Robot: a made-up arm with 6 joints.
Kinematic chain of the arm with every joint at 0, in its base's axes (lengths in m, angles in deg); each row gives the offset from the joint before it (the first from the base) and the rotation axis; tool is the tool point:
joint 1: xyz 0 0 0.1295 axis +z
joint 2: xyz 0 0 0 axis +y
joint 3: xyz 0 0 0.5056 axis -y
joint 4: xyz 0 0 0 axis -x
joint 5: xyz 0.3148 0 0 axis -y
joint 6: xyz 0 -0.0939 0 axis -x
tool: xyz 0 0 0
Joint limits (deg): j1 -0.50..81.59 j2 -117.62..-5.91 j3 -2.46..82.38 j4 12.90..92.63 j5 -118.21..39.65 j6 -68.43..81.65
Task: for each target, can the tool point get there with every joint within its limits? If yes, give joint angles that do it. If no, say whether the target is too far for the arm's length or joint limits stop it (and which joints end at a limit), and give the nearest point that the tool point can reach.
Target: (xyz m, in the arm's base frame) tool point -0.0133 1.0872 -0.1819
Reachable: no: too far | nearest point 0.1287 0.2447 0.6723 | short by 1.208 m
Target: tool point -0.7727 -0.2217 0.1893
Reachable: yes | joints 15.07 -97.65 43.12 81.90 -0.73 63.54
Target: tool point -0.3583 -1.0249 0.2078
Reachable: no: too far | nearest point -0.2746 -0.7853 0.1895 | short by 0.254 m
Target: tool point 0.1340 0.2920 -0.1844
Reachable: no: joint limits stop it (at a limit: joint 1, joint 2, joint 3, joint 4) | nearest point 0.1287 0.2447 0.6723 | short by 0.858 m
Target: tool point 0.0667 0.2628 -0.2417
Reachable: no: joint limits stop it (at a limit: joint 1, joint 2, joint 3, joint 4) | nearest point -0.7117 0.0105 -0.3007 | short by 0.820 m
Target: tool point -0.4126 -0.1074 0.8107
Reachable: yes | joints 8.32 -43.89 44.61 60.29 12.44 43.81
